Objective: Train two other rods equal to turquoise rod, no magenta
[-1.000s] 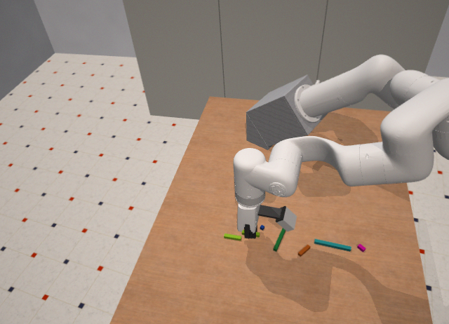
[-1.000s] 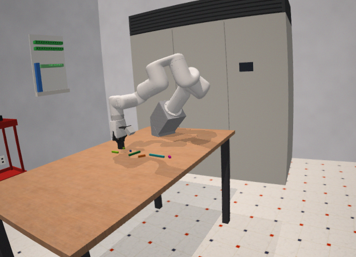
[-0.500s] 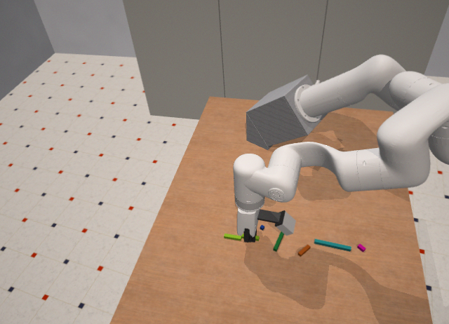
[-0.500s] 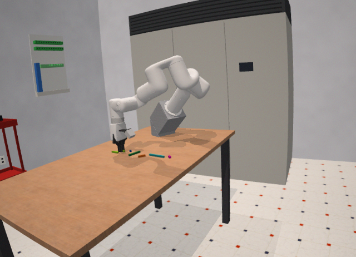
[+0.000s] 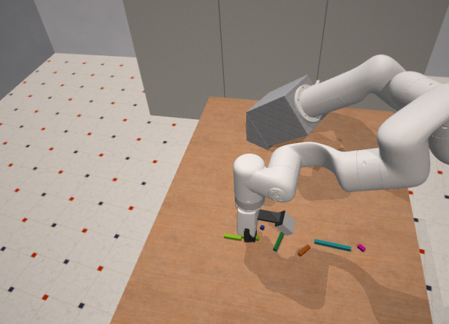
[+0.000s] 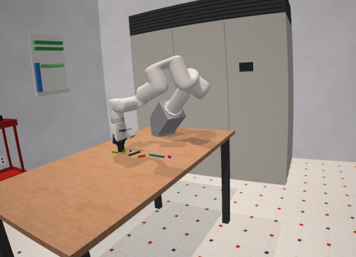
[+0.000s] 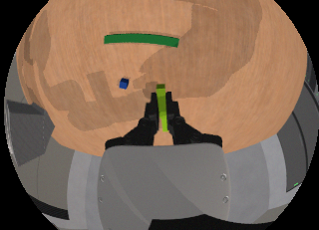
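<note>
Right now my hand is 5 cm past the small blue rod, 3 cm above it and 2 cm to the right of it. Also, from my hand: turquoise rod (22 cm to the left, 7 cm behind, 3 cm below); green rod (8 cm to the left, 3 cm below, 3 cm behind); orange rod (15 cm to the left, 3 cm below, 2 cm behind).
</note>
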